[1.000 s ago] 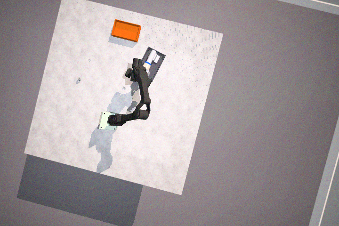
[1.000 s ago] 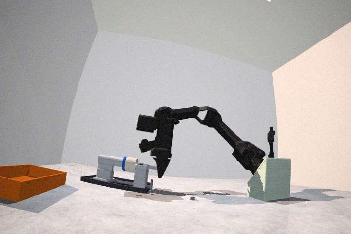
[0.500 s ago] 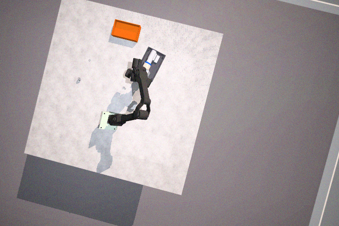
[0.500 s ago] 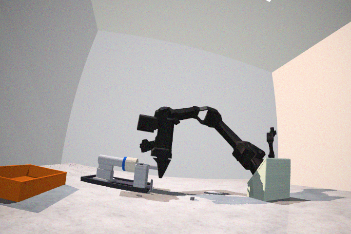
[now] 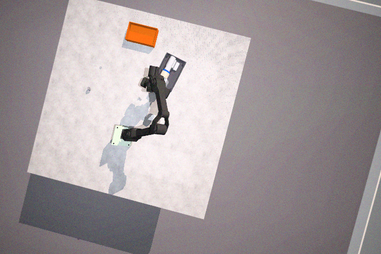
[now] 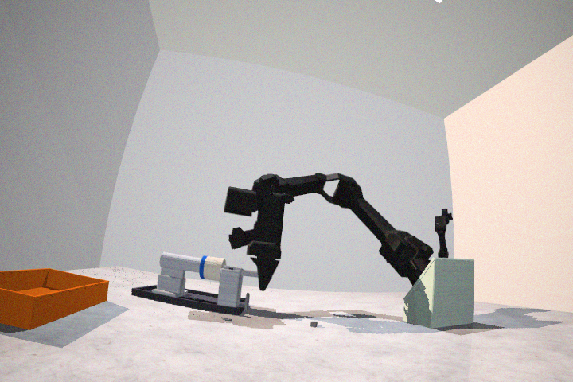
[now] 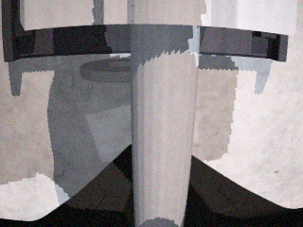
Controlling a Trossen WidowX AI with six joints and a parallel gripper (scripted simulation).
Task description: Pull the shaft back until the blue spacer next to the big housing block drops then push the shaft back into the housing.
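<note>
Right now my gripper tip is 8 cm short of the shaft, 3 cm below it and 2 cm to the left of it. From my gripper tip the other things lie so: blue spacer 13 cm ahead, 3 cm to the right, 3 cm above; then orange bin 35 cm ahead, 21 cm to the left, 4 cm below; then dark bit 12 cm to the left, 8 cm behind, 4 cm below.
</note>
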